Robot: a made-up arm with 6 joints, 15 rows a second.
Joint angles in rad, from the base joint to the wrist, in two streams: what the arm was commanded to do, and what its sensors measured. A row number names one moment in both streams.
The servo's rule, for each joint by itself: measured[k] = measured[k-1] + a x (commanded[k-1-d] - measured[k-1]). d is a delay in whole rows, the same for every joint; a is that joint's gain. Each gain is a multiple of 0.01, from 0.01 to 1. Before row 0 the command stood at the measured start. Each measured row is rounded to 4 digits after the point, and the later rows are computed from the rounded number. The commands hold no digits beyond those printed.
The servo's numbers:
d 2
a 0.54 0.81 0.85 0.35 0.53 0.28
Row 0, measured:
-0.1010, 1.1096, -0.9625, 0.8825, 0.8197, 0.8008
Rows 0 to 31, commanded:
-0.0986, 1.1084, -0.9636, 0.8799, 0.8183, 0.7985
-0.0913, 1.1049, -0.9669, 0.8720, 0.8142, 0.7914
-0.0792, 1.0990, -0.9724, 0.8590, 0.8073, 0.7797
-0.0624, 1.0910, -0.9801, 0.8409, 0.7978, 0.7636
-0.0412, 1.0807, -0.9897, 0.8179, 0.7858, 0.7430
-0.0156, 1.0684, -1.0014, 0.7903, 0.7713, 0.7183
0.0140, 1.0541, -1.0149, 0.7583, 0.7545, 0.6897
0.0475, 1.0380, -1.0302, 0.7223, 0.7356, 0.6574
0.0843, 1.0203, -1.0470, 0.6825, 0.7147, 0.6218
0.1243, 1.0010, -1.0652, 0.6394, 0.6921, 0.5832
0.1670, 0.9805, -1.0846, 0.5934, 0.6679, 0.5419
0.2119, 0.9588, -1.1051, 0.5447, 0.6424, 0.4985
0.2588, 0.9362, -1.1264, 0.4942, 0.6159, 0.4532
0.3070, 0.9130, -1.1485, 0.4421, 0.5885, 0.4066
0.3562, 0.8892, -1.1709, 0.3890, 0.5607, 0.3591
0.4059, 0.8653, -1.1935, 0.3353, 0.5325, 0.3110
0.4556, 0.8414, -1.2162, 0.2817, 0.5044, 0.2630
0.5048, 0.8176, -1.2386, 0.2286, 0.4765, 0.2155
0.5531, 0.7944, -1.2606, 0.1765, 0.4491, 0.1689
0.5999, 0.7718, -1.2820, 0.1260, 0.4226, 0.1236
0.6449, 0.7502, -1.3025, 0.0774, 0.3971, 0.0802
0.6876, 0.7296, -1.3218, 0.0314, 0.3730, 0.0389
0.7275, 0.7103, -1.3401, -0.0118, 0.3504, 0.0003
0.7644, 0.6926, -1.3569, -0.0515, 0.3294, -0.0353
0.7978, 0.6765, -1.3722, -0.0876, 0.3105, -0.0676
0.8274, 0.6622, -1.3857, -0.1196, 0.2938, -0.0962
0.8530, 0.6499, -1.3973, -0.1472, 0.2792, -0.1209
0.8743, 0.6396, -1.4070, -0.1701, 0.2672, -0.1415
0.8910, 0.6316, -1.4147, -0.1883, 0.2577, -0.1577
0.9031, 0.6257, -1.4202, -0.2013, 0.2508, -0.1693
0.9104, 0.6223, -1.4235, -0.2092, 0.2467, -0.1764
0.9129, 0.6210, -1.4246, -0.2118, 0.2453, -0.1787
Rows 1 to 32, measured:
-0.1010, 1.1096, -0.9625, 0.8825, 0.8197, 0.8008
-0.1010, 1.1096, -0.9625, 0.8825, 0.8197, 0.8008
-0.0997, 1.1086, -0.9634, 0.8816, 0.8190, 0.8002
-0.0952, 1.1056, -0.9664, 0.8782, 0.8165, 0.7977
-0.0866, 1.1003, -0.9715, 0.8715, 0.8116, 0.7927
-0.0735, 1.0928, -0.9788, 0.8608, 0.8043, 0.7846
-0.0561, 1.0830, -0.9881, 0.8458, 0.7945, 0.7730
-0.0342, 1.0712, -0.9994, 0.8264, 0.7822, 0.7577
-0.0082, 1.0573, -1.0126, 0.8026, 0.7675, 0.7387
0.0219, 1.0417, -1.0276, 0.7745, 0.7506, 0.7159
0.0556, 1.0244, -1.0441, 0.7423, 0.7316, 0.6896
0.0927, 1.0054, -1.0620, 0.7063, 0.7107, 0.6598
0.1328, 0.9852, -1.0812, 0.6668, 0.6880, 0.6268
0.1755, 0.9638, -1.1015, 0.6241, 0.6638, 0.5909
0.2205, 0.9414, -1.1227, 0.5786, 0.6384, 0.5523
0.2672, 0.9184, -1.1446, 0.5308, 0.6120, 0.5115
0.3153, 0.8947, -1.1670, 0.4812, 0.5848, 0.4688
0.3642, 0.8709, -1.1895, 0.4301, 0.5571, 0.4246
0.4136, 0.8470, -1.2122, 0.3782, 0.5292, 0.3794
0.4628, 0.8232, -1.2346, 0.3258, 0.5013, 0.3335
0.5116, 0.7999, -1.2567, 0.2735, 0.4736, 0.2874
0.5593, 0.7771, -1.2782, 0.2219, 0.4466, 0.2415
0.6055, 0.7553, -1.2989, 0.1713, 0.4204, 0.1963
0.6498, 0.7345, -1.3184, 0.1223, 0.3953, 0.1522
0.6918, 0.7149, -1.3368, 0.0754, 0.3715, 0.1097
0.7310, 0.6968, -1.3539, 0.0310, 0.3492, 0.0691
0.7671, 0.6804, -1.3695, -0.0105, 0.3287, 0.0308
0.7997, 0.6657, -1.3833, -0.0487, 0.3102, -0.0048
0.8285, 0.6529, -1.3952, -0.0832, 0.2938, -0.0373
0.8532, 0.6421, -1.4052, -0.1136, 0.2797, -0.0665
0.8736, 0.6336, -1.4133, -0.1397, 0.2680, -0.0920
0.8895, 0.6272, -1.4192, -0.1613, 0.2589, -0.1136

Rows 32 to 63, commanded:
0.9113, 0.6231, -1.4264, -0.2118, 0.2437, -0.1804
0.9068, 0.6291, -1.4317, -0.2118, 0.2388, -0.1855
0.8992, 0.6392, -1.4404, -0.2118, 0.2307, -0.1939
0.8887, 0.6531, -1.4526, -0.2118, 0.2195, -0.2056
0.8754, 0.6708, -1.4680, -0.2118, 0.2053, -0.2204
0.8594, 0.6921, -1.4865, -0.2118, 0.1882, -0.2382
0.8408, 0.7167, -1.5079, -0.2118, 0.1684, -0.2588
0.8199, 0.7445, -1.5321, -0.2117, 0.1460, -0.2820
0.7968, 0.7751, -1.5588, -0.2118, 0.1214, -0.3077
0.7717, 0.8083, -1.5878, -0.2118, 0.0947, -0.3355
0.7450, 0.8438, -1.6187, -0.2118, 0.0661, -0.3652
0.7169, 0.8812, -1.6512, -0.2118, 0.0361, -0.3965
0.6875, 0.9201, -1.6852, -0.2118, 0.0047, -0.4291
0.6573, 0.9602, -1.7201, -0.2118, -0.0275, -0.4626
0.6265, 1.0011, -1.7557, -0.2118, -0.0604, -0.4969
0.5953, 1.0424, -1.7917, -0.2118, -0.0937, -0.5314
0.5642, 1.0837, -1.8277, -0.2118, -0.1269, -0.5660
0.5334, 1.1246, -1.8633, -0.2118, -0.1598, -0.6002
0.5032, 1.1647, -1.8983, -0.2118, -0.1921, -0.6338
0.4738, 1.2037, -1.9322, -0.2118, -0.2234, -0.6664
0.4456, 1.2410, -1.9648, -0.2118, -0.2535, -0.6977
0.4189, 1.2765, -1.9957, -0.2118, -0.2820, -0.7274
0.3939, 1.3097, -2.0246, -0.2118, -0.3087, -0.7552
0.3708, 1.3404, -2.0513, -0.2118, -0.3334, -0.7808
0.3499, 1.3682, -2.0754, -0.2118, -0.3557, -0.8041
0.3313, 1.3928, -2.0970, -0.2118, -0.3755, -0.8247
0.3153, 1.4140, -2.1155, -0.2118, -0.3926, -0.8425
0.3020, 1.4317, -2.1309, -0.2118, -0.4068, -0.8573
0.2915, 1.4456, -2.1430, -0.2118, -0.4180, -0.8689
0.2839, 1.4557, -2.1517, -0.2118, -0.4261, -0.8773
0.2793, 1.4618, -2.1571, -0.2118, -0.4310, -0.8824
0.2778, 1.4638, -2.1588, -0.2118, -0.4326, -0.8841
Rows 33 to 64, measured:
0.9008, 0.6232, -1.4229, -0.1781, 0.2524, -0.1312
0.9073, 0.6214, -1.4243, -0.1899, 0.2486, -0.1445
0.9095, 0.6228, -1.4261, -0.1976, 0.2460, -0.1546
0.9080, 0.6279, -1.4309, -0.2026, 0.2422, -0.1633
0.9032, 0.6371, -1.4390, -0.2058, 0.2361, -0.1719
0.8954, 0.6501, -1.4506, -0.2079, 0.2273, -0.1813
0.8846, 0.6669, -1.4654, -0.2093, 0.2156, -0.1922
0.8710, 0.6873, -1.4833, -0.2102, 0.2011, -0.2051
0.8547, 0.7111, -1.5042, -0.2108, 0.1838, -0.2201
0.8359, 0.7382, -1.5279, -0.2111, 0.1638, -0.2374
0.8148, 0.7681, -1.5542, -0.2113, 0.1413, -0.2571
0.7915, 0.8007, -1.5828, -0.2115, 0.1166, -0.2791
0.7664, 0.8356, -1.6133, -0.2116, 0.0898, -0.3032
0.7397, 0.8725, -1.6455, -0.2117, 0.0613, -0.3293
0.7115, 0.9111, -1.6792, -0.2117, 0.0313, -0.3572
0.6822, 0.9509, -1.7140, -0.2117, 0.0001, -0.3867
0.6521, 0.9916, -1.7494, -0.2117, -0.0320, -0.4176
0.6214, 1.0327, -1.7854, -0.2117, -0.0647, -0.4495
0.5905, 1.0740, -1.8214, -0.2117, -0.0977, -0.4821
0.5597, 1.1150, -1.8570, -0.2117, -0.1306, -0.5152
0.5292, 1.1553, -1.8921, -0.2117, -0.1632, -0.5484
0.4993, 1.1945, -1.9262, -0.2117, -0.1951, -0.5814
0.4703, 1.2322, -1.9590, -0.2117, -0.2261, -0.6140
0.4425, 1.2681, -1.9902, -0.2117, -0.2557, -0.6458
0.4163, 1.3018, -2.0194, -0.2117, -0.2838, -0.6764
0.3917, 1.3331, -2.0465, -0.2117, -0.3101, -0.7056
0.3691, 1.3615, -2.0711, -0.2117, -0.3343, -0.7332
0.3487, 1.3869, -2.0931, -0.2117, -0.3561, -0.7588
0.3307, 1.4089, -2.1121, -0.2117, -0.3754, -0.7822
0.3152, 1.4274, -2.1281, -0.2117, -0.3920, -0.8032
0.3024, 1.4421, -2.1408, -0.2117, -0.4058, -0.8216
0.2924, 1.4531, -2.1501, -0.2117, -0.4166, -0.8372

